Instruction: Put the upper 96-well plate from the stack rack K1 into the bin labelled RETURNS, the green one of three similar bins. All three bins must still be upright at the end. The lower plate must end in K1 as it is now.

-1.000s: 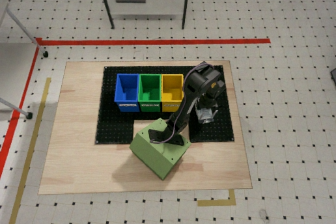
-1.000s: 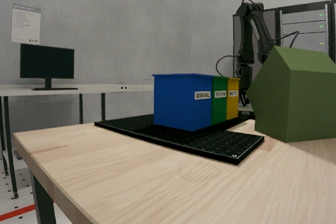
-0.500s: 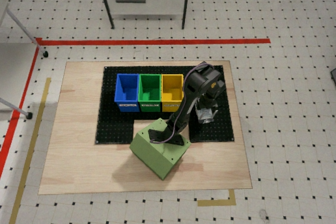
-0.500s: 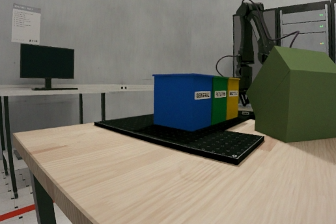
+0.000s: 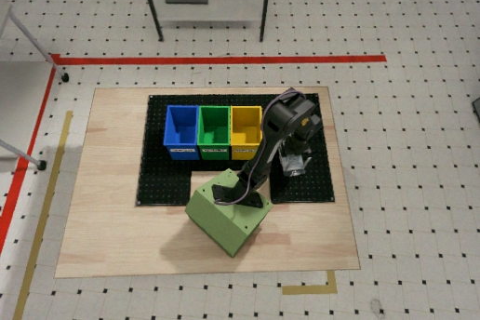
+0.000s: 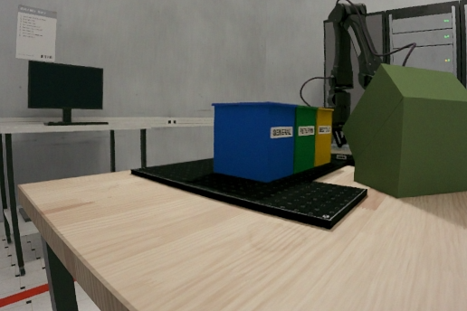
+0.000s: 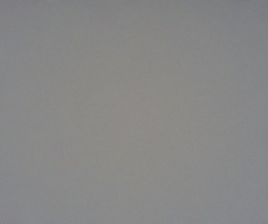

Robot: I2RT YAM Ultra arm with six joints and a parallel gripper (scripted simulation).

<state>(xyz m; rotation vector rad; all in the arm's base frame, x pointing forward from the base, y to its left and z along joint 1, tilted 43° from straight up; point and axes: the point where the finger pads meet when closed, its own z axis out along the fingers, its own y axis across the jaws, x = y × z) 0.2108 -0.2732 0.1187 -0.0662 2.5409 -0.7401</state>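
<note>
Now: hand 10 mm above the clear 96-well plate. Also, from my hand: green returns bin 160 mm ahead, 310 mm to the left, 40 mm above; yellow bin 120 mm ahead, 180 mm to the left, 40 mm above; blue bin 190 mm ahead, 440 mm to the left, 40 mm above.
</note>
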